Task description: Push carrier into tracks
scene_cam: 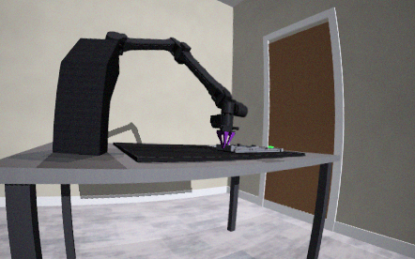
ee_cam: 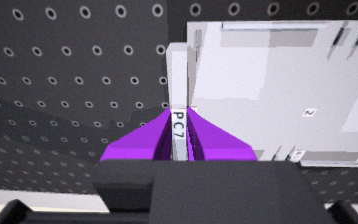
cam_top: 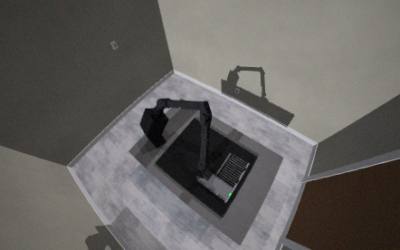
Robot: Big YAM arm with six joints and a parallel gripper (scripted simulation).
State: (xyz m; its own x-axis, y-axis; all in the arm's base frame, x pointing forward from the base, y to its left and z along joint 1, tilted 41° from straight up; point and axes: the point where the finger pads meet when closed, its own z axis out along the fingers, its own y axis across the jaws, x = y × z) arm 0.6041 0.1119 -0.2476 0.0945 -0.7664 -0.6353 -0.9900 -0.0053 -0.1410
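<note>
The carrier PC7 is 160 mm ahead of my hand, 20 mm to the left of it and 10 mm below it.
</note>
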